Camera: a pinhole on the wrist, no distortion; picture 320 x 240 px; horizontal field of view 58.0 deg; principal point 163.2 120.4 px. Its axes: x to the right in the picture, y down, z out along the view. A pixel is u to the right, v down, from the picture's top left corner.
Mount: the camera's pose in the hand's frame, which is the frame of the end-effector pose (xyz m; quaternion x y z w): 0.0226 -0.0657 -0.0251 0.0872 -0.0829 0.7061 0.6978
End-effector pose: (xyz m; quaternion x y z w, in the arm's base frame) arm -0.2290 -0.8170 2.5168 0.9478 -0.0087 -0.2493 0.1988
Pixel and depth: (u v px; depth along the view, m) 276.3 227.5 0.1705
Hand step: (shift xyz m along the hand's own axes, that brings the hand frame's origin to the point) -0.0401 -0.0423 0.1567
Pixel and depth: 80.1 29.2 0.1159
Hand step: 0.0604 -0.1253 0.0793
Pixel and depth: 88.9 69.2 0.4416
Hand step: 0.1055 -0.2805 0.3762
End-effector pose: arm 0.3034 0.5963 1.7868 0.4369 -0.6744 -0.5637 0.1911
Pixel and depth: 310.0 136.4 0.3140
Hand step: 0.0058 0.0142 0.3180
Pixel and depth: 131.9 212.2 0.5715
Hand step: -0.1542 -0.2646 0.5159
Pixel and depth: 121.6 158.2 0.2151
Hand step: -0.0036 -0.1475 0.1765
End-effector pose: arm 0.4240 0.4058 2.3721 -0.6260 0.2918 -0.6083 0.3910
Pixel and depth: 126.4 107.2 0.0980
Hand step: 0.0279 -0.1012 0.0671
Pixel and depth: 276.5 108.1 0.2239
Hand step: 0.0328 -0.0337 0.2133
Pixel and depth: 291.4 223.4 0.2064
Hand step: -0.0505 -0.0269 0.1976
